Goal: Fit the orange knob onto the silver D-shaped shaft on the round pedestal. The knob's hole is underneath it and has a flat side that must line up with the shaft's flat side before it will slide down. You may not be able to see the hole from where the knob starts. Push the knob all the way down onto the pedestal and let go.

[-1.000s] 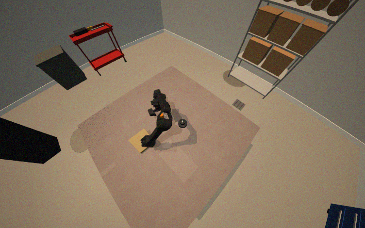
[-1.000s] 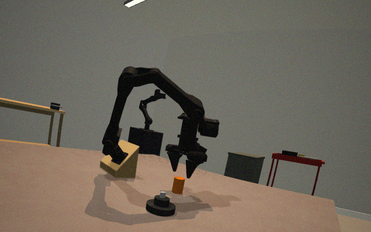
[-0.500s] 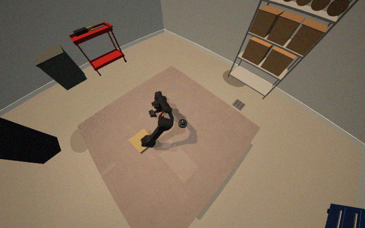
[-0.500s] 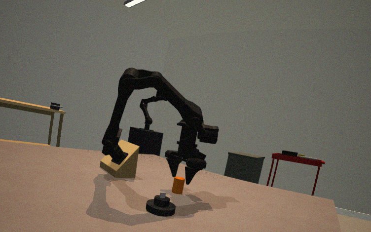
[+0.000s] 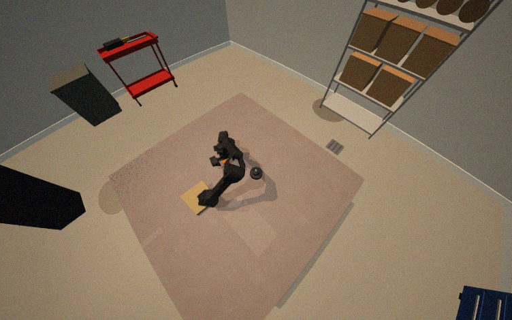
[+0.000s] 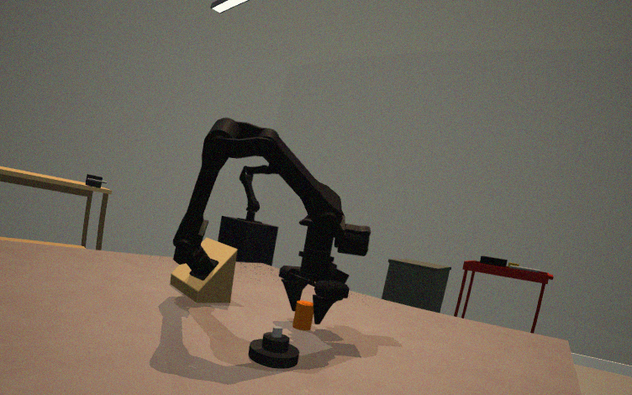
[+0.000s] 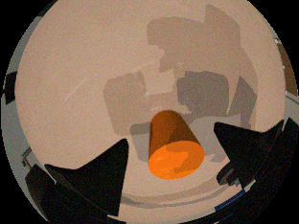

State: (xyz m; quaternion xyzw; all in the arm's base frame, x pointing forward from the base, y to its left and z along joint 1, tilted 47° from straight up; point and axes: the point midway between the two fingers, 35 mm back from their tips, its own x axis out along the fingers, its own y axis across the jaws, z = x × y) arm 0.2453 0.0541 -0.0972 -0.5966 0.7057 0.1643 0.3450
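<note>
The orange knob is 20 mm above my gripper tip. From my gripper tip the other things lie so: round black pedestal: 190 mm to the right, 90 mm ahead.
</note>
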